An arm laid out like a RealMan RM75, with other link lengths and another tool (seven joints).
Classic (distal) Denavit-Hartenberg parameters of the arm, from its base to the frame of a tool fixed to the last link. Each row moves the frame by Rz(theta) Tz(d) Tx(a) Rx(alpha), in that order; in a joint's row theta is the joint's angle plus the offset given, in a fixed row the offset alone. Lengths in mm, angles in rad.
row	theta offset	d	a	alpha
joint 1	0	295.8	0	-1.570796
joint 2	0	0	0	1.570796
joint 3	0	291.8	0	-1.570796
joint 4	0	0	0	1.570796
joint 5	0	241.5	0	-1.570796
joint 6	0	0	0	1.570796
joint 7	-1.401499	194.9	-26.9	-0.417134
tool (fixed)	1.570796	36.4	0	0
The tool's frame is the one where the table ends.
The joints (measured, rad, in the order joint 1, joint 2, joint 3, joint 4, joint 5, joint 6, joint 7), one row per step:
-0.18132, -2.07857, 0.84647, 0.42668, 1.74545, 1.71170, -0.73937
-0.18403, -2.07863, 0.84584, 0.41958, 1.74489, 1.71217, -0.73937
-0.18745, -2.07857, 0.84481, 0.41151, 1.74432, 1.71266, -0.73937
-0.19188, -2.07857, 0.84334, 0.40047, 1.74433, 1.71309, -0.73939
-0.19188, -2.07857, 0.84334, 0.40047, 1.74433, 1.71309, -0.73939
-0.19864, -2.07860, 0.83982, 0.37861, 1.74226, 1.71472, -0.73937
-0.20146, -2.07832, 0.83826, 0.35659, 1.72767, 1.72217, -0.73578
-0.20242, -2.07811, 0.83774, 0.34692, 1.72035, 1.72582, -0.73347
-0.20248, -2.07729, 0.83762, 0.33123, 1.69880, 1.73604, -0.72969
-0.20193, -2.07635, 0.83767, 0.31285, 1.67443, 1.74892, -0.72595
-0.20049, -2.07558, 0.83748, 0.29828, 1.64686, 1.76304, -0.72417
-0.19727, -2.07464, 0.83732, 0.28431, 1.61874, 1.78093, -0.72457
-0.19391, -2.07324, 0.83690, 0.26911, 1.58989, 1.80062, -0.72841
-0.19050, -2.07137, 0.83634, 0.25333, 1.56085, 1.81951, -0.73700
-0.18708, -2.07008, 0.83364, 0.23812, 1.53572, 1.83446, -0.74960
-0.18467, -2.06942, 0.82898, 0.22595, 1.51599, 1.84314, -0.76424
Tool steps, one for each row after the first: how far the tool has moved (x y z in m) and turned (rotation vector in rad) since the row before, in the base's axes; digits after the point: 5 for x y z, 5 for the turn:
0.00079, -0.00005, -0.00069, -0.00251, -0.00493, 0.00207
0.00091, 0.00010, -0.00070, -0.00262, -0.00546, 0.00218
0.00113, -0.00005, -0.00109, -0.00419, -0.00702, 0.00325
0.00000, 0.00000, 0.00000, 0.00000, 0.00000, 0.00000
0.00208, -0.00039, -0.00173, -0.00620, -0.01556, 0.00868
0.00281, -0.00049, 0.00017, 0.00361, -0.02364, 0.00875
0.00123, -0.00020, 0.00024, 0.00267, -0.01060, 0.00359
0.00263, 0.00032, 0.00217, 0.01152, -0.02389, 0.00695
0.00290, -0.00007, 0.00264, 0.01244, -0.02818, 0.00856
0.00284, 0.00067, 0.00377, 0.01632, -0.02882, 0.00864
0.00279, -0.00013, 0.00459, 0.01577, -0.03183, 0.00913
0.00268, -0.00033, 0.00519, 0.01432, -0.03483, 0.01121
0.00217, -0.00021, 0.00551, 0.01191, -0.03599, 0.01484
0.00139, 0.00002, 0.00490, 0.00842, -0.03396, 0.01890
0.00057, 0.00084, 0.00391, 0.00569, -0.02770, 0.02027

